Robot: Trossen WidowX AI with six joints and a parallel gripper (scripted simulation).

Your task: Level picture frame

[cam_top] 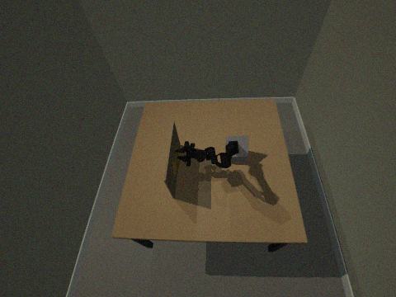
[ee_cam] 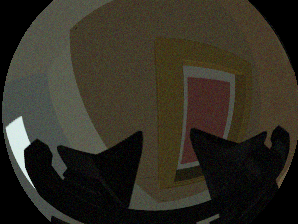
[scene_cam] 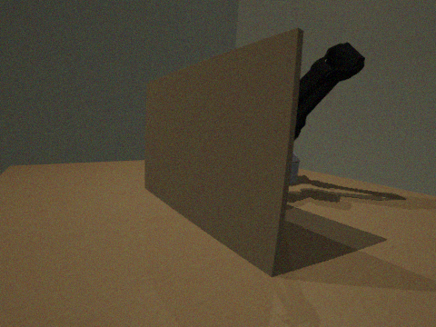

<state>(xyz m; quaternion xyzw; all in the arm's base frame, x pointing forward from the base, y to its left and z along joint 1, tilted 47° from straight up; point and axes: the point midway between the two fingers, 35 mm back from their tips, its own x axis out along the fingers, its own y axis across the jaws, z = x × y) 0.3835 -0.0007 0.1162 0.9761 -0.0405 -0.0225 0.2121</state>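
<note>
Now: gripper tip 10 mm short of the picture frame, 20 mm to the right of it and 50 mm above it. Round my gripper tip: brown wall panel 20 mm ahead, 10 mm to the left, 60 mm below.
</note>
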